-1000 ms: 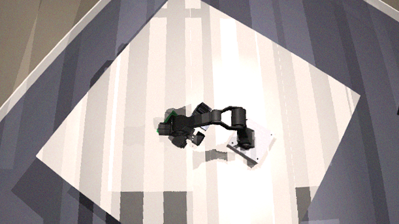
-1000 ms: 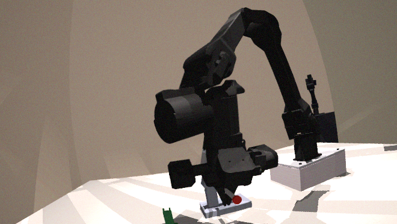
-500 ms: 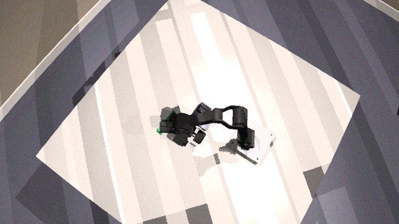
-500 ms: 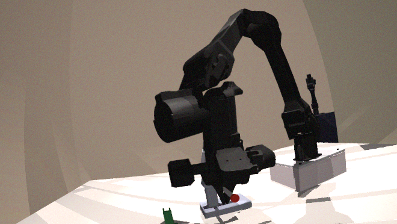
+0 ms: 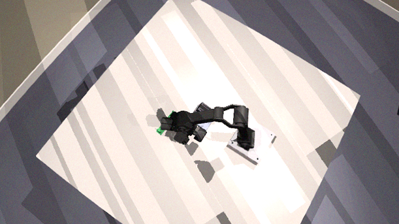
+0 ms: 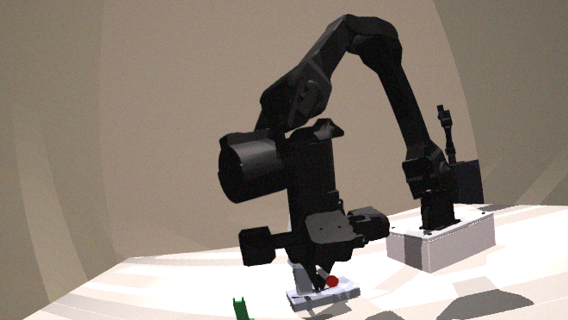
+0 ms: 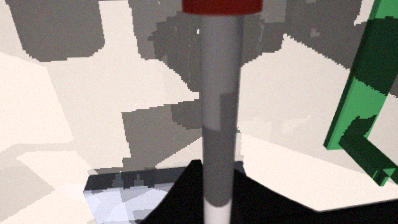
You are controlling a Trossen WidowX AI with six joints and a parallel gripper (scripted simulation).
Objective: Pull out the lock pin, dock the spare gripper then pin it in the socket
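Right now my gripper tip is 20 mm past the grey mount and 80 mm to the left of it. Round my gripper tip: green stand 120 mm ahead, 20 mm to the left, 20 mm below; then spare gripper 20 mm behind, 80 mm to the right, 80 mm above.
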